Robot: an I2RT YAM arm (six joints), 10 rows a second.
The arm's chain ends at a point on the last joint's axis. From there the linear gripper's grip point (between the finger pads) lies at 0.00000 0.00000 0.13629 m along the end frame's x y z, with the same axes.
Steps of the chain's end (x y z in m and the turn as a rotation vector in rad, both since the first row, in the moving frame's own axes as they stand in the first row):
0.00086 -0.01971 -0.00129 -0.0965 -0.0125 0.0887
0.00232 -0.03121 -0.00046 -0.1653 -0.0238 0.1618
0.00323 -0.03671 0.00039 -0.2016 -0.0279 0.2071
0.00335 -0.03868 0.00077 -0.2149 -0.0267 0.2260
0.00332 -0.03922 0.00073 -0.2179 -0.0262 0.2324
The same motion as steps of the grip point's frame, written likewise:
-0.00142 -0.00667 -0.00193 -0.0965 -0.0125 0.0887
-0.00271 -0.00914 -0.00235 -0.1653 -0.0238 0.1618
-0.00334 -0.01001 -0.00241 -0.2016 -0.0279 0.2071
-0.00351 -0.01028 -0.00240 -0.2149 -0.0267 0.2260
-0.00361 -0.01044 -0.00252 -0.2179 -0.0262 0.2324

